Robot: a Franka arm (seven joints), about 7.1 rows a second.
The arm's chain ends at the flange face. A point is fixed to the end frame.
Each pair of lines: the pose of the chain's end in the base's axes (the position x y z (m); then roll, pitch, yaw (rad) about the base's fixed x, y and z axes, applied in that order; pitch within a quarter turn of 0, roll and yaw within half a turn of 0), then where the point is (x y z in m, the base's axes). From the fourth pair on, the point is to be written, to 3 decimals.
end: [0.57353 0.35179 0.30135 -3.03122 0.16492 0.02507]
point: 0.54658 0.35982 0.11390
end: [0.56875 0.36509 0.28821 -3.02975 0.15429 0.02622]
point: 0.54378 0.37342 0.10050
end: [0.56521 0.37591 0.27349 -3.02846 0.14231 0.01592]
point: 0.54258 0.38478 0.08551
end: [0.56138 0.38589 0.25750 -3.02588 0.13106 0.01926]
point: 0.541 0.395 0.069
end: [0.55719 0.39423 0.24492 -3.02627 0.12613 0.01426]
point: 0.538 0.404 0.057
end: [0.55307 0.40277 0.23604 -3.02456 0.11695 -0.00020]
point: 0.535 0.413 0.048
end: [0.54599 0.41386 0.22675 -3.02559 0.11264 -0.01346]
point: 0.529 0.424 0.038
